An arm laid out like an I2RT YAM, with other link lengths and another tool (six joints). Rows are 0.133 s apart.
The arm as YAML. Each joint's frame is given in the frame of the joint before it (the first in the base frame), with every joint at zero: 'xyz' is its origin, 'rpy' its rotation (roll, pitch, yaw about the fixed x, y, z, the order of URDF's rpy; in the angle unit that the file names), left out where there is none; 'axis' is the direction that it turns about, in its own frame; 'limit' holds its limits. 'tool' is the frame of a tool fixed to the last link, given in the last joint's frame.
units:
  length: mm
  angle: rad
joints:
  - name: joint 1
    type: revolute
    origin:
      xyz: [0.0, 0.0, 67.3]
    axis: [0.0, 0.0, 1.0]
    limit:
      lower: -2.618
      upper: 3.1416
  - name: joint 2
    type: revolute
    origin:
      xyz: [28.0, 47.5, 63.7]
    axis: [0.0, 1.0, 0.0]
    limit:
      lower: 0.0
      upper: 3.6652
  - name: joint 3
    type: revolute
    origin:
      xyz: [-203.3, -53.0, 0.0]
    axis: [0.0, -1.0, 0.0]
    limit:
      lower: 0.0
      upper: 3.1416
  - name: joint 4
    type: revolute
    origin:
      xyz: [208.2, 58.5, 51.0]
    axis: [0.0, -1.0, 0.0]
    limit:
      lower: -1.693
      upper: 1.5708
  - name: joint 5
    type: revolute
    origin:
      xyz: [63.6, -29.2, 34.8]
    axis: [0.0, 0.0, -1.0]
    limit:
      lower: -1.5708
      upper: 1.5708
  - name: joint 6
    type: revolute
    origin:
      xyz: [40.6, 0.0, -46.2]
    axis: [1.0, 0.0, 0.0]
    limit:
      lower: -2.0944
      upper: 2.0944
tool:
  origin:
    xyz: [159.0, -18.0, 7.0]
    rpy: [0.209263, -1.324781, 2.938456]
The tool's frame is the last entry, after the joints.
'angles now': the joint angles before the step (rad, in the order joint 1, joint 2, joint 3, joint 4, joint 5, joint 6). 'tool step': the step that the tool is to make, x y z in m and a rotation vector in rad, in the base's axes. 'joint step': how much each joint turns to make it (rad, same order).
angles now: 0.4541 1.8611 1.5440 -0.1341 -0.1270 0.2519
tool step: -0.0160 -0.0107 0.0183 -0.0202 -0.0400 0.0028
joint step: -0.0004 -0.1143 -0.0818 -0.0095 0.0123 -0.0339
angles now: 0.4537 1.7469 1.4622 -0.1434 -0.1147 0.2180
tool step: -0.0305 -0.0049 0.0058 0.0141 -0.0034 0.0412
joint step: 0.0017 -0.1497 -0.1474 0.0061 -0.0406 -0.0061
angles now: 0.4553 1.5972 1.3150 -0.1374 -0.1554 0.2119
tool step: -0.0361 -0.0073 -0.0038 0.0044 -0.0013 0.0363
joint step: 0.0089 -0.1729 -0.1841 0.0130 -0.0264 -0.0082
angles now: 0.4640 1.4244 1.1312 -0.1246 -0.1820 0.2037
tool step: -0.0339 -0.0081 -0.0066 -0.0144 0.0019 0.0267
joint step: 0.0171 -0.1622 -0.1475 -0.0257 -0.0039 -0.0151
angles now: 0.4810 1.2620 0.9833 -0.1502 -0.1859 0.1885
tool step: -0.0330 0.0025 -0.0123 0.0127 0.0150 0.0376
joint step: 0.0442 -0.1335 -0.1392 0.0024 -0.0017 0.0198
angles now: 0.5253 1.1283 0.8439 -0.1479 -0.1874 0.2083
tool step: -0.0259 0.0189 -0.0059 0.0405 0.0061 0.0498
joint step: 0.0876 -0.0589 -0.0846 0.0513 0.0193 0.0503
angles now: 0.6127 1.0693 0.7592 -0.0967 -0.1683 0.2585
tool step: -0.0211 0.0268 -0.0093 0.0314 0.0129 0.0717
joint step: 0.0922 0.0174 -0.0479 0.0807 0.0062 0.0386
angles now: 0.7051 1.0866 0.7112 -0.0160 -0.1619 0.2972
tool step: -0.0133 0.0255 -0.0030 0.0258 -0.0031 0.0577
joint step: 0.0772 0.0546 -0.0072 0.0851 0.0119 0.0232
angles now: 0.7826 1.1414 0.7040 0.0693 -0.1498 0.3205
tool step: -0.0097 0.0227 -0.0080 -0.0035 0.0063 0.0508
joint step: 0.0605 0.0819 0.0210 0.0548 0.0082 0.0056
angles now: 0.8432 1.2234 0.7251 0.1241 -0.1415 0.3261
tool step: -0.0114 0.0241 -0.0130 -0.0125 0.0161 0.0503
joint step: 0.0636 0.1006 0.0309 0.0510 0.0107 0.0091
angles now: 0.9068 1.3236 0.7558 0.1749 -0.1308 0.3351
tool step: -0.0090 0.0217 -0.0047 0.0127 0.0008 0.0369
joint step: 0.0524 0.0821 0.0294 0.0641 0.0112 0.0136
